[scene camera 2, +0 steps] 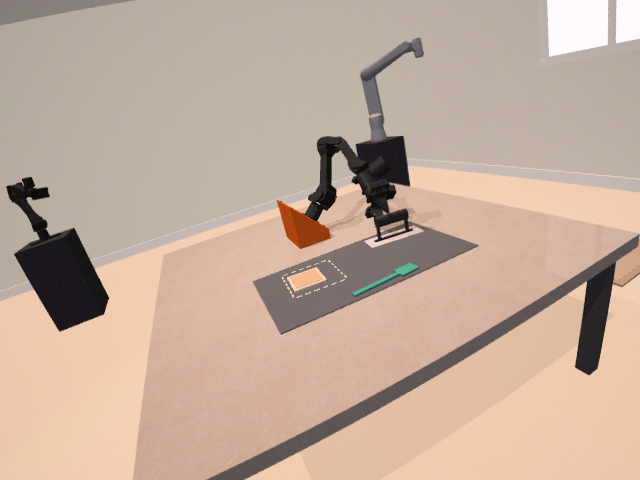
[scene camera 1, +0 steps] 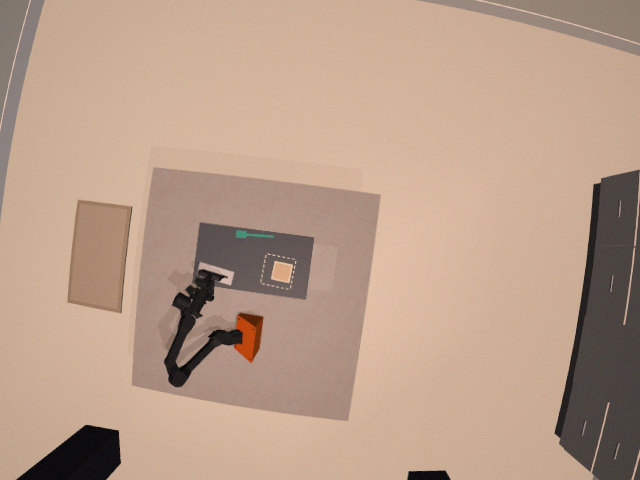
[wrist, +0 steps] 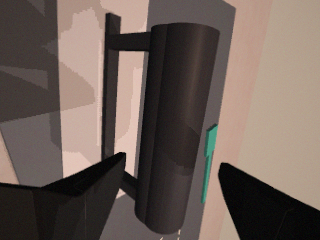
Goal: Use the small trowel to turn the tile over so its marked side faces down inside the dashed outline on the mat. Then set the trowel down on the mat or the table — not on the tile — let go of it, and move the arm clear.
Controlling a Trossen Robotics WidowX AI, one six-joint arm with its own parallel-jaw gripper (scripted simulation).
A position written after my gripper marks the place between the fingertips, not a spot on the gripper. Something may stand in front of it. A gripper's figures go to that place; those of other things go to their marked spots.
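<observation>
A dark mat (scene camera 2: 363, 265) is here, 1.02 m from the lens. My gripper (scene camera 2: 386, 218) is 1.16 m from the lens.
</observation>
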